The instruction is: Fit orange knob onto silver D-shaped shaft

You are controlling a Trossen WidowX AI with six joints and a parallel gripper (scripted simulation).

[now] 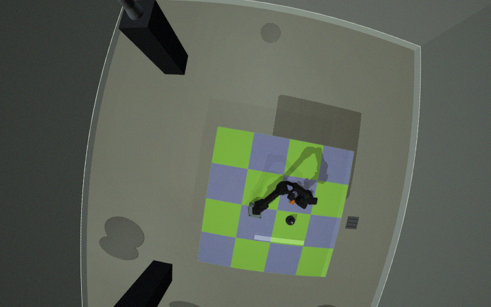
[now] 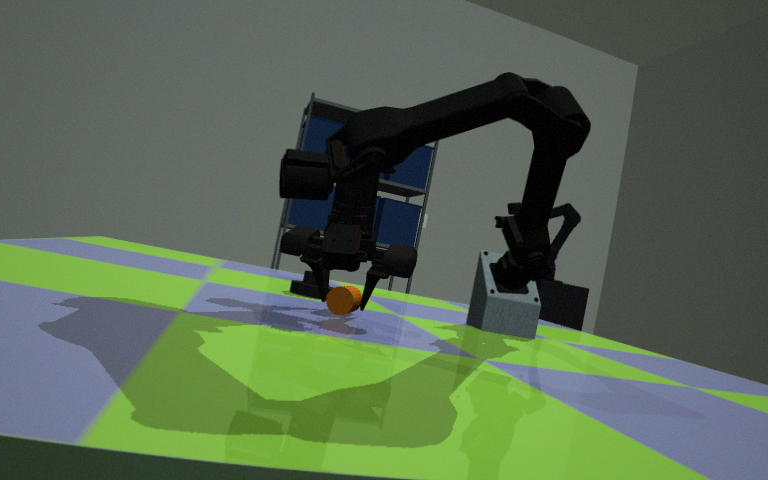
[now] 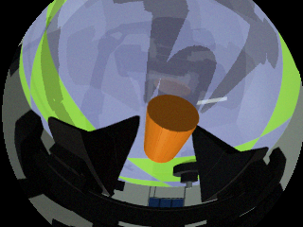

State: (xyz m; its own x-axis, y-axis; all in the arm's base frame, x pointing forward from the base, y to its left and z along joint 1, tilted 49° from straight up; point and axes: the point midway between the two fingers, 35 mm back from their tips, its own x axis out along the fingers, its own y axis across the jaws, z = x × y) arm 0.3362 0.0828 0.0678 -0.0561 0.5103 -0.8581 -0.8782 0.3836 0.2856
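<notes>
Now: gripper tip 1 cm to the right of the orange knob and 1 cm below it. Also, from my gripper tip: black round pedestal: 1 cm ahead, 19 cm to the right, 2 cm above.
</notes>
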